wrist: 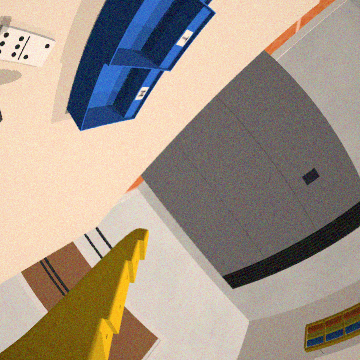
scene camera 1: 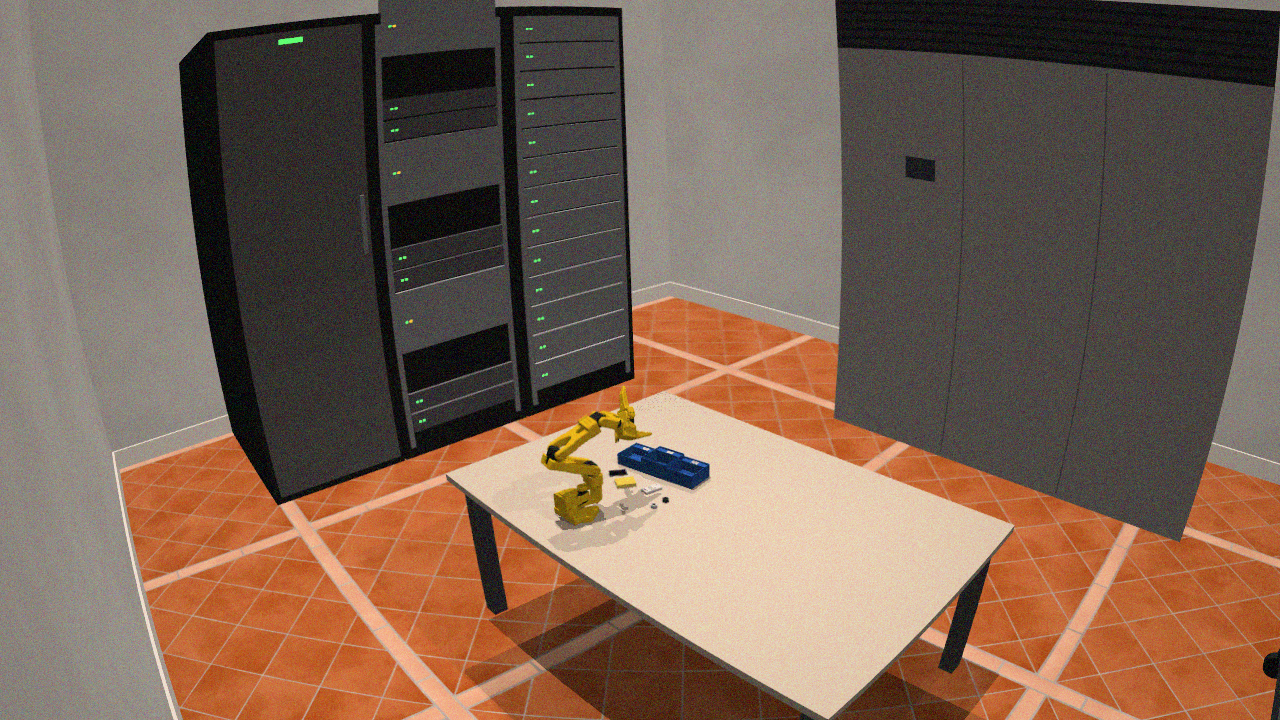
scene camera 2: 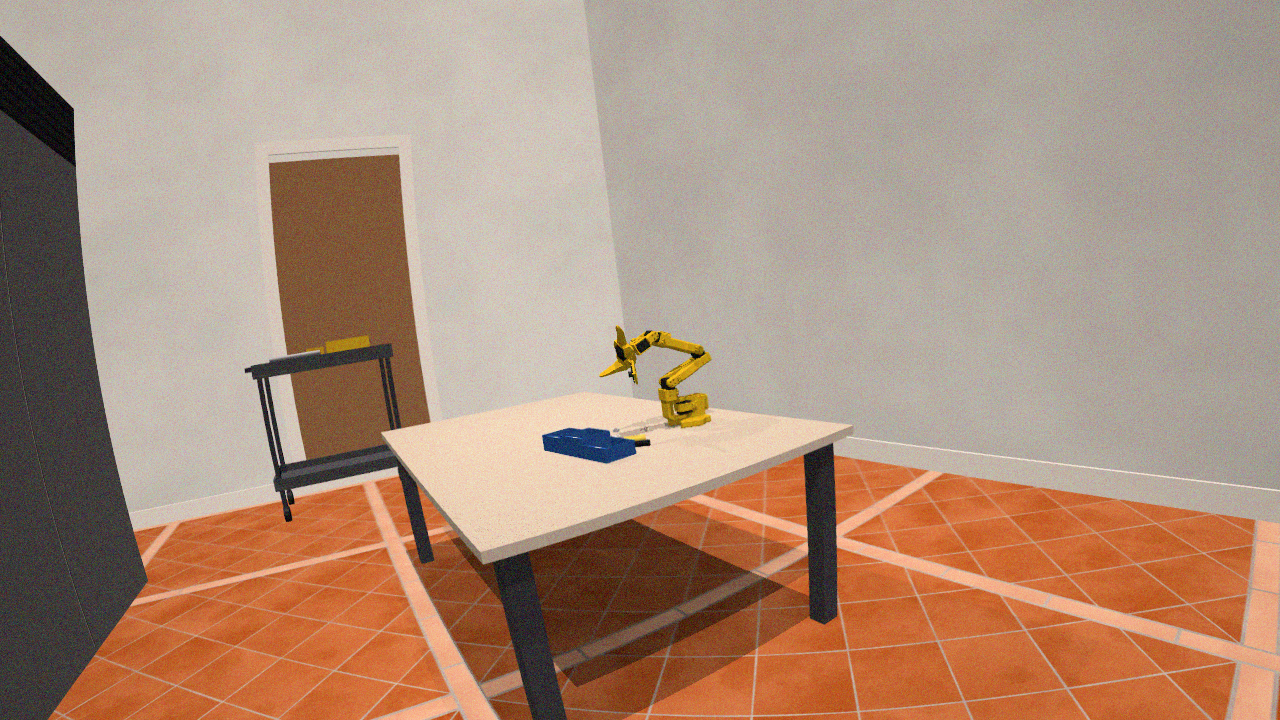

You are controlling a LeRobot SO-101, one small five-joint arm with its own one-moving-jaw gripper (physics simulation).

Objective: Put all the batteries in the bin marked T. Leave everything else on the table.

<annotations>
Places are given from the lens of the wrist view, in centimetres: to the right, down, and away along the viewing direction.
blue bin row (wrist: pixel 125 55): -5, -12, 15
</annotations>
